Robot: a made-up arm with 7 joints.
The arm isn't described. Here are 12 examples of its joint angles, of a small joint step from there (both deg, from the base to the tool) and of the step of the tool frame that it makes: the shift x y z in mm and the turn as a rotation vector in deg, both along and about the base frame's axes.
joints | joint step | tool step
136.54 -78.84 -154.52 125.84 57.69 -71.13 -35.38 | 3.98 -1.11 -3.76 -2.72 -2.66 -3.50 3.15 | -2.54 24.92 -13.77 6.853 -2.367 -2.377
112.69 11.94 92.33 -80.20 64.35 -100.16 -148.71 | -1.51 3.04 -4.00 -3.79 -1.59 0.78 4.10 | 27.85 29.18 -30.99 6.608 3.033 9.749
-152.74 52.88 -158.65 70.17 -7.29 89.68 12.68 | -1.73 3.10 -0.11 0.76 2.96 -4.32 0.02 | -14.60 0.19 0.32 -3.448 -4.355 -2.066
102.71 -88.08 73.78 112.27 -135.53 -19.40 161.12 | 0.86 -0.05 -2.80 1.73 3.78 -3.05 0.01 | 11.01 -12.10 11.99 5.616 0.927 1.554
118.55 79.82 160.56 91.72 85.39 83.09 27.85 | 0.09 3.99 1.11 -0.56 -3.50 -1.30 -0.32 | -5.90 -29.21 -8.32 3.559 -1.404 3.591
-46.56 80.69 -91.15 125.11 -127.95 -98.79 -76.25 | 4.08 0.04 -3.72 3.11 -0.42 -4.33 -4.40 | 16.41 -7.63 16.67 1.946 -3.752 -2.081
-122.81 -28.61 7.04 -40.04 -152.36 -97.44 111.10 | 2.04 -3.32 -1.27 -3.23 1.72 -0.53 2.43 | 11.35 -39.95 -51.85 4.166 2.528 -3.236
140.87 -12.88 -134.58 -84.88 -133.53 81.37 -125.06 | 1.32 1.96 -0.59 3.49 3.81 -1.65 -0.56 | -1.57 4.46 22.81 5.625 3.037 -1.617
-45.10 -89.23 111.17 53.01 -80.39 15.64 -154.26 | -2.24 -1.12 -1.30 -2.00 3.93 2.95 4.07 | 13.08 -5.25 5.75 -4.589 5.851 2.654
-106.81 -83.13 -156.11 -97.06 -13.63 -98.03 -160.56 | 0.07 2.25 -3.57 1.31 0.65 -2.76 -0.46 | -25.81 0.38 10.32 -2.617 -4.777 0.375
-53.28 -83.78 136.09 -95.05 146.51 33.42 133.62 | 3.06 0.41 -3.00 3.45 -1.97 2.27 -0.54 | -26.93 10.01 -14.62 -3.132 -2.063 0.094
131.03 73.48 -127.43 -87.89 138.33 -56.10 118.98 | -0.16 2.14 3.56 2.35 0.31 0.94 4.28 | -12.59 -0.19 20.06 7.311 1.312 -0.449
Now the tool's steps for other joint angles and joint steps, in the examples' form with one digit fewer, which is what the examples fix.
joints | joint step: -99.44 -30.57 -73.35 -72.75 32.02 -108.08 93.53 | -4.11 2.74 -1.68 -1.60 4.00 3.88 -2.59
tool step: 16.6 49.6 6.4 -7.45 -3.21 3.69
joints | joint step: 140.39 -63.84 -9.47 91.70 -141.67 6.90 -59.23 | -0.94 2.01 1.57 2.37 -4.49 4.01 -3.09
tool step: -31.5 -10.6 -9.3 -0.48 -3.77 8.13
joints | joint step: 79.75 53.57 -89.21 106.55 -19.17 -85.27 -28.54 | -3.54 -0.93 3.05 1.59 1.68 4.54 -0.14
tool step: 5.0 33.1 -25.6 -2.69 3.92 7.62
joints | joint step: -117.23 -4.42 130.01 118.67 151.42 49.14 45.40 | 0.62 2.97 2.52 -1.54 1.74 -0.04 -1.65
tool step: -1.5 -20.3 25.1 -3.25 -3.29 -1.91
